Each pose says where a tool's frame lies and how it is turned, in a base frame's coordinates. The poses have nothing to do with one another.
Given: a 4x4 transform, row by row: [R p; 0 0 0 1], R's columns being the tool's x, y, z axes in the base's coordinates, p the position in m. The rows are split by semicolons.
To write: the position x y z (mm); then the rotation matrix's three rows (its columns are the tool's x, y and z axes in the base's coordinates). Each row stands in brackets. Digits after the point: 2 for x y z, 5 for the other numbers.
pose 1, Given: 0.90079 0.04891 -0.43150 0.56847; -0.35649 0.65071 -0.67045 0.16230; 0.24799 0.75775 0.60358 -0.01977; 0 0 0 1
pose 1, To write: [568.47 162.30 -19.77], [[0.90079 0.04891 -0.43150], [-0.35649 0.65071 -0.67045], [0.24799 0.75775 0.60358]]
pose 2, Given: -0.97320 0.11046 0.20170 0.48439; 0.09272 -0.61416 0.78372 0.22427; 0.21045 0.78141 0.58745 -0.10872; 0 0 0 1
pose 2, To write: [484.39 224.27 -108.72], [[-0.97320 0.11046 0.20170], [0.09272 -0.61416 0.78372], [0.21045 0.78141 0.58745]]
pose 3, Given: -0.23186 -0.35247 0.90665 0.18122; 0.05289 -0.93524 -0.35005 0.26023; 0.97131 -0.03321 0.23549 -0.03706; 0 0 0 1
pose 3, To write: [181.22 260.23 -37.06], [[-0.23186 -0.35247 0.90665], [0.05289 -0.93524 -0.35005], [0.97131 -0.03321 0.23549]]
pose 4, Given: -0.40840 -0.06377 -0.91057 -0.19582; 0.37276 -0.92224 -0.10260 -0.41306; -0.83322 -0.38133 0.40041 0.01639; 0 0 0 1
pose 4, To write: [-195.82 -413.06 16.39], [[-0.40840 -0.06377 -0.91057], [0.37276 -0.92224 -0.10260], [-0.83322 -0.38133 0.40041]]
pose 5, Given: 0.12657 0.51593 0.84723 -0.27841; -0.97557 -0.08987 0.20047 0.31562; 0.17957 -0.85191 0.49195 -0.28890; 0 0 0 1
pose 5, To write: [-278.41 315.62 -288.90], [[0.12657 0.51593 0.84723], [-0.97557 -0.08987 0.20047], [0.17957 -0.85191 0.49195]]
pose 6, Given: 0.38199 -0.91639 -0.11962 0.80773; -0.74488 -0.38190 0.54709 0.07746; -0.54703 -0.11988 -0.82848 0.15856; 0 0 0 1
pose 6, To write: [807.73 77.46 158.56], [[0.38199 -0.91639 -0.11962], [-0.74488 -0.38190 0.54709], [-0.54703 -0.11988 -0.82848]]
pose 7, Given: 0.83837 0.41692 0.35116 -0.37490; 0.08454 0.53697 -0.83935 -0.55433; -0.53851 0.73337 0.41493 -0.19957; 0 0 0 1
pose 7, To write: [-374.90 -554.33 -199.57], [[0.83837 0.41692 0.35116], [0.08454 0.53697 -0.83935], [-0.53851 0.73337 0.41493]]
